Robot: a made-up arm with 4 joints. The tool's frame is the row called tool. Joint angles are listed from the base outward. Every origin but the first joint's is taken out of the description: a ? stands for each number. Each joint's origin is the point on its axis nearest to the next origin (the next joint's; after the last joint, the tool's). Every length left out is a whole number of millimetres.
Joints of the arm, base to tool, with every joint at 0 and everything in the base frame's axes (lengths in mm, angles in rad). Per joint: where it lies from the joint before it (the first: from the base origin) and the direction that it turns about. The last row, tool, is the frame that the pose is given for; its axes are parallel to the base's.
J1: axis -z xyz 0 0 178
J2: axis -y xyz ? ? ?
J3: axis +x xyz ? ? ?
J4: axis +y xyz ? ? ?
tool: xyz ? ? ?
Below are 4 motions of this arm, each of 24 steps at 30 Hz.
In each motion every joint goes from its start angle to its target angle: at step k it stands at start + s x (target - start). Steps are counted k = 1, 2, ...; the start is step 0. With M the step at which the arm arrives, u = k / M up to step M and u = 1 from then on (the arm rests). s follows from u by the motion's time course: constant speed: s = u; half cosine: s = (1 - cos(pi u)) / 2; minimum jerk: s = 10 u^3 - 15 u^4 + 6 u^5.
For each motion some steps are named. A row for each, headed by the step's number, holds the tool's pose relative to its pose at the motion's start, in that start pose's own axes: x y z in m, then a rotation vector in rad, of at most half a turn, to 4 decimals.
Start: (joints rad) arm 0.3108 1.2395 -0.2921 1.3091
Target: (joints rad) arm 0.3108 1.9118 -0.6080 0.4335
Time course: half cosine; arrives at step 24
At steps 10, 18, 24:
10: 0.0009 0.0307 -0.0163 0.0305 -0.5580 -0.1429
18: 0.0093 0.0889 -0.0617 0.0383 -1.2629 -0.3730
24: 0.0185 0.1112 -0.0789 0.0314 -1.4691 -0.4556

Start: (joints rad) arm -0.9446 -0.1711 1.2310 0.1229
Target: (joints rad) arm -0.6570 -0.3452 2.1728 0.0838
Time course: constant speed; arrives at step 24
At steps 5, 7, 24:
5: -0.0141 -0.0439 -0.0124 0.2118 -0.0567 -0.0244
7: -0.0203 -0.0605 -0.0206 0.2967 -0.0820 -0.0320
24: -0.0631 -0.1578 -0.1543 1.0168 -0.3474 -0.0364

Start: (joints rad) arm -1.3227 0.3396 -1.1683 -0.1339
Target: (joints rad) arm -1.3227 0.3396 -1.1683 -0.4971
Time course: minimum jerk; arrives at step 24
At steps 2, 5, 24:
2: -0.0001 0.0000 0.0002 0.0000 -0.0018 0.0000
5: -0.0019 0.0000 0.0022 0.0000 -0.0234 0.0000
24: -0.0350 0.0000 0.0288 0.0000 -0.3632 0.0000

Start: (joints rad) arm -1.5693 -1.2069 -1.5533 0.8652
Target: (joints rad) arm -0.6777 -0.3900 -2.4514 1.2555
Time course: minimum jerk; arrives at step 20
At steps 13, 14, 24:
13: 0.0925 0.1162 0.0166 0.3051 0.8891 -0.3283
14: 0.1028 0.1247 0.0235 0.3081 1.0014 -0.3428
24: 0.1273 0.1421 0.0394 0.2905 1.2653 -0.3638

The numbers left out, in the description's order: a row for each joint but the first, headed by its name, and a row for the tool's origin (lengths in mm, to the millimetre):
J2: 160 -11 0
J3: -290 0 8
J4: 0 -33 181
tool: 96 0 81

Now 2 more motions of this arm.
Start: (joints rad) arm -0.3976 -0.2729 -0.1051 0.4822
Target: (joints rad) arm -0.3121 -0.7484 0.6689 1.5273
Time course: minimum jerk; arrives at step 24
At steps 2, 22, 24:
2: 0.0008 -0.0009 0.0000 0.0037 0.0078 0.0017
22: 0.0423 -0.0654 -0.0721 0.6573 1.4205 0.6080
24: 0.0419 -0.0653 -0.0723 0.6604 1.4267 0.6128

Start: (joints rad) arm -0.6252 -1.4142 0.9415 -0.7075
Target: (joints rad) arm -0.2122 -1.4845 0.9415 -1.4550
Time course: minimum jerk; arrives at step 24
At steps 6, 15, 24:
6: -0.0048 -0.0149 0.0103 0.0244 -0.0783 -0.0358
15: -0.0514 -0.1016 0.0519 0.1141 -0.5395 -0.2854
24: -0.0791 -0.1351 0.0588 0.1201 -0.7360 -0.4115

